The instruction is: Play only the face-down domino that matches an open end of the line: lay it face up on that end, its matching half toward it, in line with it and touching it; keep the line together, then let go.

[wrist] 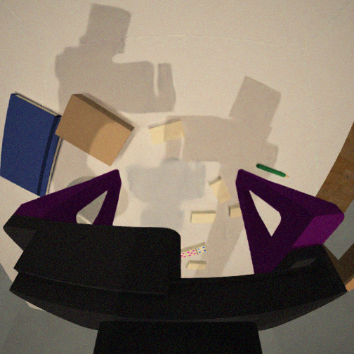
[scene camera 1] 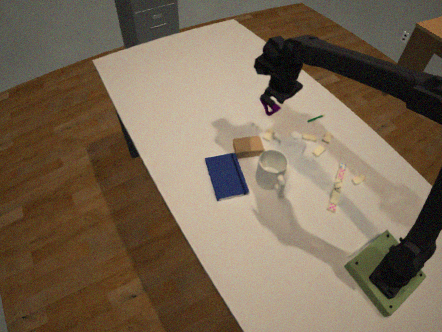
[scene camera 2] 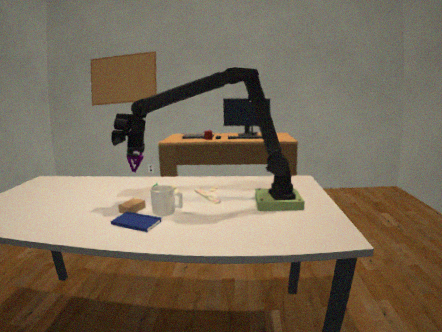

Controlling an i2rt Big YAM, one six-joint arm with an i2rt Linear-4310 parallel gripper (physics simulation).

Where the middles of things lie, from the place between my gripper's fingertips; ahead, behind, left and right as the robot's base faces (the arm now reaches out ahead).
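Scene:
Going by their middles, the brown block (wrist: 85, 124) is the nearest to my hand of the things named here; it sits 11 cm to the left of my hand and 13 cm below it. The grey-white mug (scene camera 1: 272, 165) is 14 cm behind my hand, 14 cm to the left of it and 9 cm below it. As for the blue notebook (scene camera 1: 228, 181), I find it 4 cm behind my hand, 24 cm to the left and 14 cm below.

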